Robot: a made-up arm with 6 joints. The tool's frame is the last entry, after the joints. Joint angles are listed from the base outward.
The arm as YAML. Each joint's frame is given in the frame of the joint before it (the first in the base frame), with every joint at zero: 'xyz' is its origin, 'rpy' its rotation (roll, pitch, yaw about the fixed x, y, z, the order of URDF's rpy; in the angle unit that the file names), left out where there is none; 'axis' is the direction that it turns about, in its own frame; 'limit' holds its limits. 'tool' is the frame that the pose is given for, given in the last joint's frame.
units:
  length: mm
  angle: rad
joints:
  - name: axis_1
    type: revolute
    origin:
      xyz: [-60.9, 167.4, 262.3]
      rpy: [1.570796, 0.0, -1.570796]
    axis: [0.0, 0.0, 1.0]
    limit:
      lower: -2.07
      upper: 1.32
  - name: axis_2
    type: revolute
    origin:
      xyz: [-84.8, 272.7, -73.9]
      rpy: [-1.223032, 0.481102, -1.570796]
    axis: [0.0, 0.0, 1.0]
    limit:
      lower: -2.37
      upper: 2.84
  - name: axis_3
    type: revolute
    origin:
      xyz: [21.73, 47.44, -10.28]
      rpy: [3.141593, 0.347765, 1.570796]
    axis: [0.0, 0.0, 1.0]
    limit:
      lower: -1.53
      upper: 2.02
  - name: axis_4
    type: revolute
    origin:
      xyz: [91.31, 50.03, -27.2]
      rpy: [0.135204, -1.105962, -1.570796]
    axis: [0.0, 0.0, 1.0]
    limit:
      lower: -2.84
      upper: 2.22
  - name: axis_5
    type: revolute
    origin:
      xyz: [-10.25, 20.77, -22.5]
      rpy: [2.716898, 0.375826, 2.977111]
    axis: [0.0, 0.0, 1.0]
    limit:
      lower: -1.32
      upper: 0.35
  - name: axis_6
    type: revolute
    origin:
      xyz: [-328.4, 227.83, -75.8]
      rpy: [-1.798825, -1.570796, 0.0]
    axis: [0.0, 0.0, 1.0]
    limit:
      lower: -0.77
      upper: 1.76
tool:
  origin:
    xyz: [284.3, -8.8, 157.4]
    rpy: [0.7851, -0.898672, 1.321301]
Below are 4 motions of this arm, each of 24 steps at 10 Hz.
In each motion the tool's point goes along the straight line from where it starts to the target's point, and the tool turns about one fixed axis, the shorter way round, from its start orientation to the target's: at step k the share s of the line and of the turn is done. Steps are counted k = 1, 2, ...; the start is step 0. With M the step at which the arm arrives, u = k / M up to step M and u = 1 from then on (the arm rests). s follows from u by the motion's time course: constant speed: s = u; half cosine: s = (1 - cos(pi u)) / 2; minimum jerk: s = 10 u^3 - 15 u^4 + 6 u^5.
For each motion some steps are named. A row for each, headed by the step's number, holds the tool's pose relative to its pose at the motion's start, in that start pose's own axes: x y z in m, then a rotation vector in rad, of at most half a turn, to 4 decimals.
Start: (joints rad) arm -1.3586 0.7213 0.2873 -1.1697 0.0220 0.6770
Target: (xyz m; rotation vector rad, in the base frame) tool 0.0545 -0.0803 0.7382 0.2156 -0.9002 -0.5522
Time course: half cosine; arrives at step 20
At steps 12, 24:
12: -0.0293 0.0019 -0.0130 -0.0785 -0.2440 -0.0512
24: -0.0447 0.0028 -0.0199 -0.1199 -0.3728 -0.0782

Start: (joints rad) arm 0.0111 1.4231 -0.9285 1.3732 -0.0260 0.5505
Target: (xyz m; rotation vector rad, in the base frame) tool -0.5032 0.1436 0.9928 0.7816 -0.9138 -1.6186
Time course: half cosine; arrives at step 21
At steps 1, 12, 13, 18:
1: -0.0005 -0.0002 0.0010 -0.0014 -0.0027 -0.0029
12: -0.0513 -0.0212 0.1084 -0.1486 -0.2990 -0.3180
13: -0.0573 -0.0236 0.1211 -0.1660 -0.3340 -0.3551
18: -0.0798 -0.0329 0.1686 -0.2311 -0.4650 -0.4945

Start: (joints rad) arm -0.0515 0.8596 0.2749 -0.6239 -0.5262 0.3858
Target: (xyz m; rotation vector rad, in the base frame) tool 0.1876 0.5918 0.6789 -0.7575 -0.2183 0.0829
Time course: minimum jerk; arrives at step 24
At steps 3, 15, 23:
3: -0.0044 0.0003 -0.0021 0.0008 -0.0016 0.0183
15: -0.1994 0.0113 -0.0960 0.0376 -0.0705 0.8270
23: -0.2750 0.0156 -0.1323 0.0518 -0.0972 1.1402

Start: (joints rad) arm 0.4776 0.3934 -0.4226 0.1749 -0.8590 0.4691
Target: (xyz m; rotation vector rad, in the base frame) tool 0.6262 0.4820 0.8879 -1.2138 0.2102 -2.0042
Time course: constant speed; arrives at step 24
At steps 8, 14, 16, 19, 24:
8: -0.0215 0.1092 -0.0444 -0.3450 -0.0958 -0.1315
14: -0.0377 0.1910 -0.0776 -0.6038 -0.1677 -0.2301
16: -0.0431 0.2183 -0.0887 -0.6901 -0.1916 -0.2630
19: -0.0511 0.2593 -0.1053 -0.8194 -0.2275 -0.3123
24: -0.0646 0.3275 -0.1331 -1.0351 -0.2874 -0.3945

